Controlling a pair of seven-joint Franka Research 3 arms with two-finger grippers.
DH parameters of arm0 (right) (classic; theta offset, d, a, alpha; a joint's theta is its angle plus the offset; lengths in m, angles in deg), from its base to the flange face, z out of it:
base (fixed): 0 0 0 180
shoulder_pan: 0 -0.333 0 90
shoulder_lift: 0 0 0 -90
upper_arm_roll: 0 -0.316 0.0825 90
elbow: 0 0 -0.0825 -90
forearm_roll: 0 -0.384 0 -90
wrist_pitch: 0 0 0.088 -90
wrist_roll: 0 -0.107 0 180
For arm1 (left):
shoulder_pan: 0 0.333 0 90
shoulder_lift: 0 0 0 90
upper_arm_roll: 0 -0.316 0.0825 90
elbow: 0 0 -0.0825 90
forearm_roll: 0 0.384 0 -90
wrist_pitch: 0 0 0.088 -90
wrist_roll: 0 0.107 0 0
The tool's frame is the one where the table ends.
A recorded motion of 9 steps. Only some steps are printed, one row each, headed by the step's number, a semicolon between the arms.
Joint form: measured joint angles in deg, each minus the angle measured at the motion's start. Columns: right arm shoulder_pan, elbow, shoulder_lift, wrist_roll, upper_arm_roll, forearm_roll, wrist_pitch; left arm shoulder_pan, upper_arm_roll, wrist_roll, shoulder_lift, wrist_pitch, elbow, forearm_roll.
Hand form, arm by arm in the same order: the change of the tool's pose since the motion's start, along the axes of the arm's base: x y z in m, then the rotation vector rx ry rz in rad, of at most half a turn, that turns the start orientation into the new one. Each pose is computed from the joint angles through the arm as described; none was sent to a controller.
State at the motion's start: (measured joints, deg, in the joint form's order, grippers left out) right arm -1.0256 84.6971 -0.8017 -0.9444 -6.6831 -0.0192 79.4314; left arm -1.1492 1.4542 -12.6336 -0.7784 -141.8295 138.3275 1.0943
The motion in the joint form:
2: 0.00 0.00 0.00 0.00 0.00 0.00 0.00; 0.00 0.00 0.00 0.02 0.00 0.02 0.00
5: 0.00 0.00 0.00 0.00 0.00 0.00 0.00; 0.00 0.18 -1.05 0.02 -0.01 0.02 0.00
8: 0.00 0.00 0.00 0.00 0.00 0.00 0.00; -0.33 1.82 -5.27 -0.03 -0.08 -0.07 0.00
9: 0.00 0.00 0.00 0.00 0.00 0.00 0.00; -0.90 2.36 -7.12 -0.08 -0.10 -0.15 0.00
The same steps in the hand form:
2: 0.0000 0.0000 0.0000 0.0000 0.0000 0.0000; -0.0001 0.0000 0.0000 0.0000 0.0000 0.0000
5: 0.0000 0.0000 0.0000 0.0000 0.0000 0.0000; -0.0002 -0.0015 0.0000 -0.0009 -0.0003 0.0152
8: 0.0000 0.0000 0.0000 0.0000 0.0000 0.0000; -0.0006 -0.0185 0.0004 -0.0051 -0.0028 0.0543
9: 0.0000 0.0000 0.0000 0.0000 0.0000 0.0000; -0.0011 -0.0281 0.0006 -0.0071 -0.0039 0.0672

